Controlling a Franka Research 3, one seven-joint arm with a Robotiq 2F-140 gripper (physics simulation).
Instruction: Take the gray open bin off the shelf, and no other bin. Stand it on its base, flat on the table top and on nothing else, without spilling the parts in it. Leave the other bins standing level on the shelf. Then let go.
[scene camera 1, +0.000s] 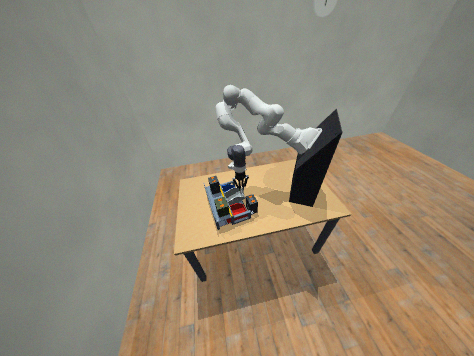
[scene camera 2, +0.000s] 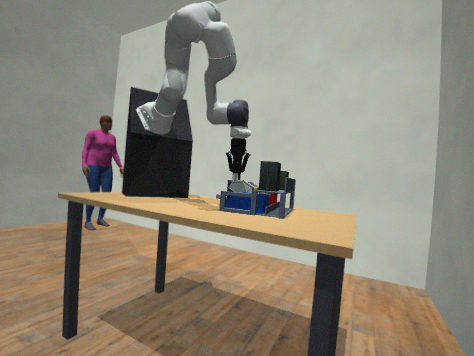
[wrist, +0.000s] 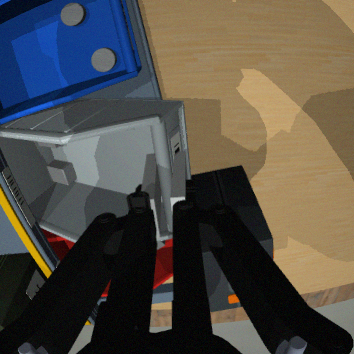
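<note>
The gray open bin (scene camera 1: 234, 196) (scene camera 2: 243, 187) (wrist: 100, 155) is between the blue bin (scene camera 1: 228, 187) (scene camera 2: 239, 202) (wrist: 45, 65) and the red bin (scene camera 1: 238, 210) (wrist: 162, 265), above the shelf (scene camera 2: 254, 202). In scene camera 2 its top stands above the blue bin and it looks tilted. Whether its base touches the shelf is hidden. A small gray block (wrist: 61, 171) shows inside it. My gripper (scene camera 1: 242, 192) (scene camera 2: 237, 177) (wrist: 167, 168) points down and is shut on the gray bin's front wall, one finger inside and one outside. The blue bin holds gray discs (wrist: 103, 60).
A dark box (scene camera 1: 252, 203) (wrist: 225, 195) stands on the table beside the shelf's front, close to my outer finger. Two more dark boxes (scene camera 1: 214, 184) (scene camera 1: 221, 206) stand at the shelf's back. A tall black pedestal (scene camera 1: 317, 165) (scene camera 2: 157, 165) carries the arm. A person (scene camera 2: 101, 145) stands beyond the table.
</note>
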